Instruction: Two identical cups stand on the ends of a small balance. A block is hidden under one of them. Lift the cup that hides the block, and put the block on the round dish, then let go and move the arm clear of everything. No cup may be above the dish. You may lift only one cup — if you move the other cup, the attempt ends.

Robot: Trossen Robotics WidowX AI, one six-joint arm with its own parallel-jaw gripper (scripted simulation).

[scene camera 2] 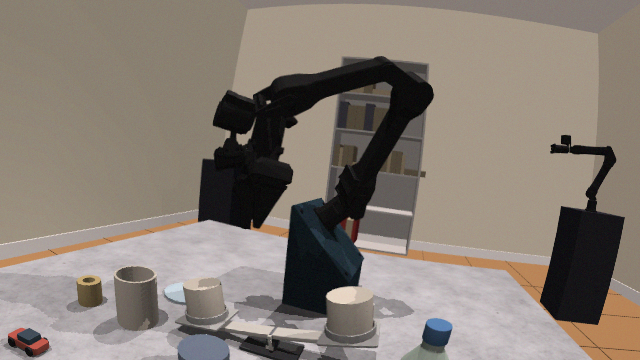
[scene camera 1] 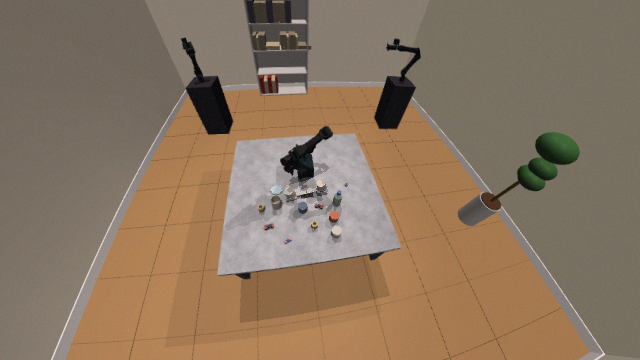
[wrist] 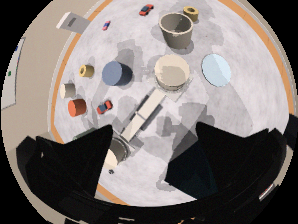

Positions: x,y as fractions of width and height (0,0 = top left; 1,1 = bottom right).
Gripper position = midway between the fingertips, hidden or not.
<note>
The gripper (scene camera 2: 0.39,0.63) is open, with nothing in its grasp. Further things: a beige cup (scene camera 2: 0.55,0.86), a beige cup (scene camera 2: 0.32,0.82), a yellow ring (scene camera 2: 0.14,0.80), an open beige cylinder (scene camera 2: 0.21,0.82), a balance (scene camera 2: 0.35,0.90) and a pale blue round dish (wrist: 0.73,0.31).
The open beige cylinder also shows in the wrist view (wrist: 0.60,0.13). The balance is seen too in the wrist view (wrist: 0.52,0.44). The gripper is seen too in the wrist view (wrist: 0.52,0.57).
</note>
